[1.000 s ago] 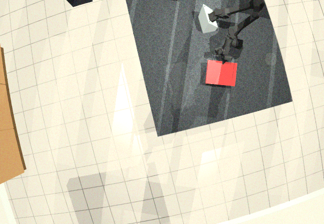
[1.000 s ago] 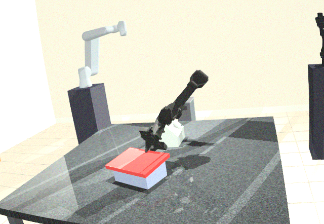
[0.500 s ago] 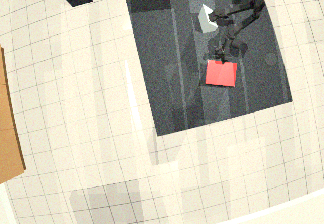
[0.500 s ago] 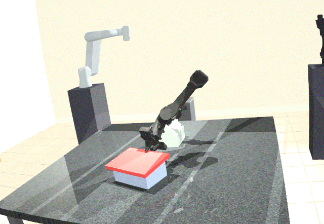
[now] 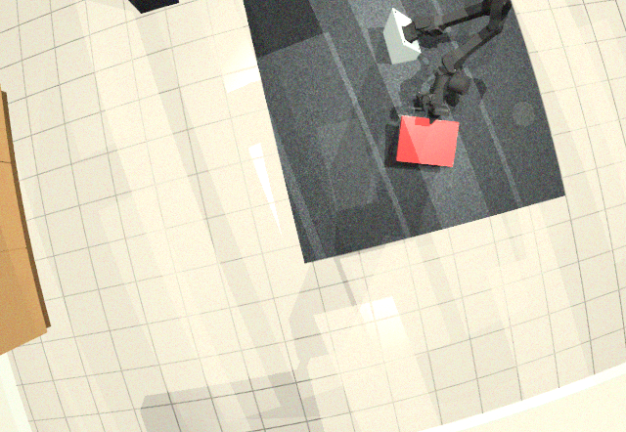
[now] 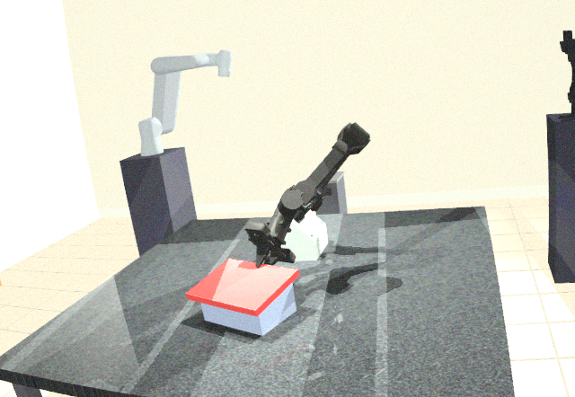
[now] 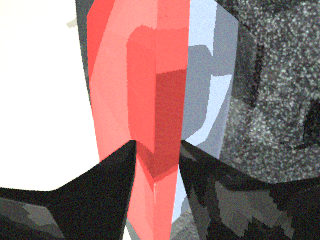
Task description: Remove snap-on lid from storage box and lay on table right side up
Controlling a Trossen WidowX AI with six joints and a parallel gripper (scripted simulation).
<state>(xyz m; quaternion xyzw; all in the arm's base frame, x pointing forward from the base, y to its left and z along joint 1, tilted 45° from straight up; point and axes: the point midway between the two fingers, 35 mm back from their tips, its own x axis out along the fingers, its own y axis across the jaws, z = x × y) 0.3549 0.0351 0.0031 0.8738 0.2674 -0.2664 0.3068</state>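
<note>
Now: the red lid 8 cm ahead of my gripper tip, 2 cm to the right of it and 1 cm below it. The rest, counted from my gripper tip: storage box: 7 cm ahead, 6 cm below, 2 cm to the right.
</note>
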